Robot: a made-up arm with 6 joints. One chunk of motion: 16 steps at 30 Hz.
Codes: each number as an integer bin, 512 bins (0 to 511) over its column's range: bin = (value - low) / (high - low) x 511, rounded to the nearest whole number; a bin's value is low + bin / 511 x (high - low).
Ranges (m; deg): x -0.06..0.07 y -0.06..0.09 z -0.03..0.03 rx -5..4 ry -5..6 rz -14..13
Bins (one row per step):
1: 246 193 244 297 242 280
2: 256 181 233 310 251 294
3: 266 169 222 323 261 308
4: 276 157 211 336 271 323
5: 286 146 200 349 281 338
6: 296 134 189 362 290 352
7: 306 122 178 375 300 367
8: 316 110 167 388 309 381
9: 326 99 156 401 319 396
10: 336 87 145 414 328 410
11: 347 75 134 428 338 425
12: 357 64 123 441 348 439
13: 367 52 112 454 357 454
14: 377 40 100 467 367 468
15: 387 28 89 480 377 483
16: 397 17 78 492 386 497
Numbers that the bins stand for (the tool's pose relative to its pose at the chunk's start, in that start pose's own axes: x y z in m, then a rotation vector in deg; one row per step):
1: 0.0026 -0.0033 -0.0014 0.23 0.21 0.79
2: 0.0051 -0.0069 -0.0026 0.46 0.40 1.53
3: 0.0077 -0.0104 -0.0039 0.69 0.62 2.27
4: 0.0102 -0.0139 -0.0052 0.92 0.83 3.07
5: 0.0128 -0.0171 -0.0065 1.15 1.05 3.86
6: 0.0153 -0.0207 -0.0078 1.38 1.24 4.60
7: 0.0178 -0.0242 -0.0091 1.60 1.46 5.39
8: 0.0204 -0.0277 -0.0104 1.83 1.65 6.13
9: 0.0229 -0.0309 -0.0117 2.06 1.87 6.92
10: 0.0255 -0.0345 -0.0130 2.29 2.06 7.66
11: 0.0283 -0.0380 -0.0143 2.54 2.28 8.46
12: 0.0308 -0.0412 -0.0156 2.77 2.49 9.20
13: 0.0334 -0.0447 -0.0168 3.00 2.68 9.99
14: 0.0359 -0.0483 -0.0183 3.23 2.90 10.73
15: 0.0385 -0.0518 -0.0195 3.45 3.12 11.52
16: 0.0410 -0.0550 -0.0208 3.67 3.31 12.26

